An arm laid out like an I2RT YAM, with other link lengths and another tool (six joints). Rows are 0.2 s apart.
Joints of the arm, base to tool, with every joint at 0 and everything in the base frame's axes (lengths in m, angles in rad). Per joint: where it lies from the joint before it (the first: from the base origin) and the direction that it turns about. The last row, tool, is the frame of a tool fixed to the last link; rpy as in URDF.
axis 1: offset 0 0 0.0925 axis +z
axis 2: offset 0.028 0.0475 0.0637 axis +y
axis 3: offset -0.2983 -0.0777 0 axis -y
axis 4: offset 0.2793 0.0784 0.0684 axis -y
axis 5: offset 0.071 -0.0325 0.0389 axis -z
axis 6: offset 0.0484 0 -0.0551 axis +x
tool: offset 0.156 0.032 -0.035 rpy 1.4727 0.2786 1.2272
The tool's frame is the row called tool.
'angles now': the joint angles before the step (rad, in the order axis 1, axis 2, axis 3, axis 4, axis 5, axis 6). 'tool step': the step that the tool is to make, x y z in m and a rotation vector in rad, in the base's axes. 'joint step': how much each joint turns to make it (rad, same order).
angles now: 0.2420 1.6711 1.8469 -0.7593 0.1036 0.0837
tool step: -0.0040 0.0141 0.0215 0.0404 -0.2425 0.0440
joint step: 0.0276 -0.1775 -0.3053 0.3754 -0.0049 -0.0274
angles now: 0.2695 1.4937 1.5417 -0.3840 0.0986 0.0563
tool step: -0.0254 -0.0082 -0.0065 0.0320 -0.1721 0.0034
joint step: -0.0018 -0.1908 -0.3383 0.3235 -0.0014 -0.0157
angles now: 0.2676 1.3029 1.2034 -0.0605 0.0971 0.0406
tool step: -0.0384 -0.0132 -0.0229 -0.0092 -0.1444 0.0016
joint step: -0.0017 -0.1932 -0.3304 0.2787 0.0009 -0.0472
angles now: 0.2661 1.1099 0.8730 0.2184 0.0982 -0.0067
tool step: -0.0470 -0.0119 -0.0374 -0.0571 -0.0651 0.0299
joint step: -0.0137 -0.1991 -0.2639 0.1185 -0.0443 -0.0717
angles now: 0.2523 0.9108 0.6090 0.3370 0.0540 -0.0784
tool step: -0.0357 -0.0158 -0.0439 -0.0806 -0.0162 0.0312
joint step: -0.0619 -0.1735 -0.1949 0.0199 -0.0959 -0.0789
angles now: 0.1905 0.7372 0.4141 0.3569 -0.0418 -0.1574
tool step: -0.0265 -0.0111 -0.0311 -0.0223 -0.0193 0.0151
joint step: -0.0596 -0.1605 -0.1476 0.0009 -0.0757 -0.0221
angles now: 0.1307 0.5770 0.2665 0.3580 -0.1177 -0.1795
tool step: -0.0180 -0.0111 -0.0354 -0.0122 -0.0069 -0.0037
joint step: -0.0645 -0.1420 -0.1389 0.0011 -0.0614 -0.0099
